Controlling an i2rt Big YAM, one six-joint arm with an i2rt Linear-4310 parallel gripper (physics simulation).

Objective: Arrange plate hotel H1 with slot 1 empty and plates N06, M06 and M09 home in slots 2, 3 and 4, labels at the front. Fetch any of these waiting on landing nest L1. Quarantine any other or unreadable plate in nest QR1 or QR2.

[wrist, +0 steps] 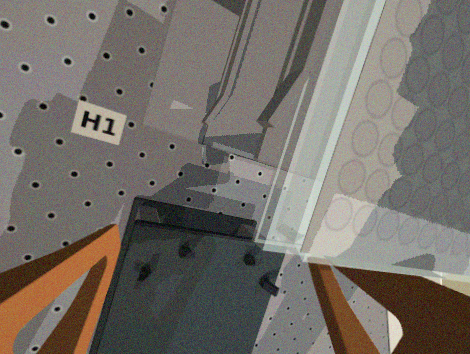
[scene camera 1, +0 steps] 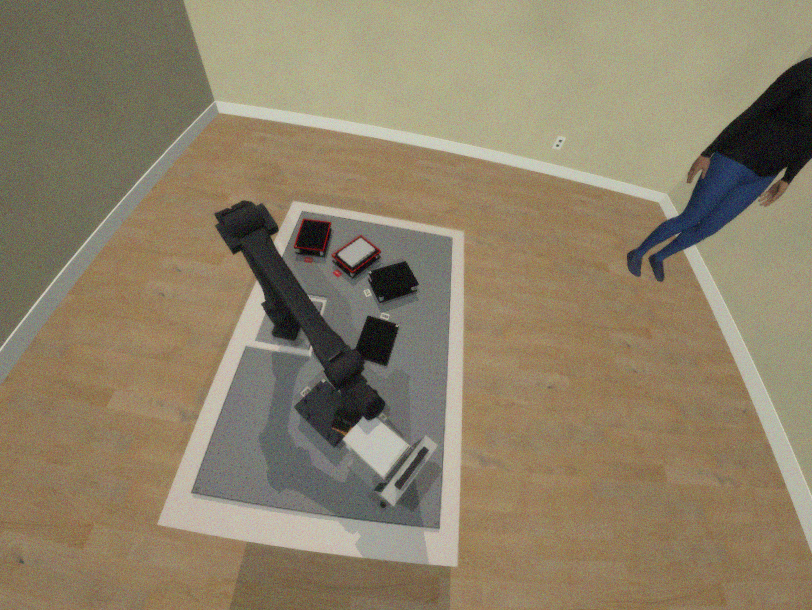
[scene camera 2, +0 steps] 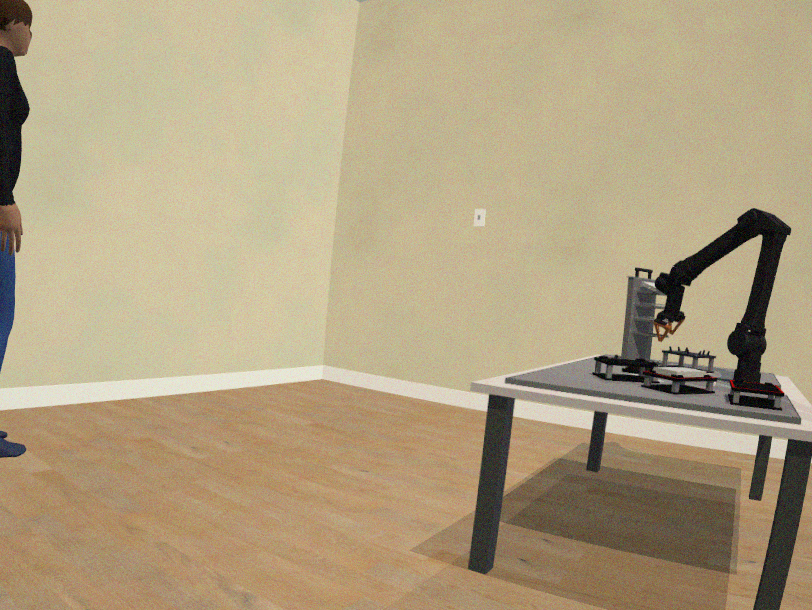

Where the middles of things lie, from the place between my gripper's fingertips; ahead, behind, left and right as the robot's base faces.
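H1 label [wrist: 90, 120]: my hand 60 mm short of it, 50 mm to the right of it, 100 mm above it.
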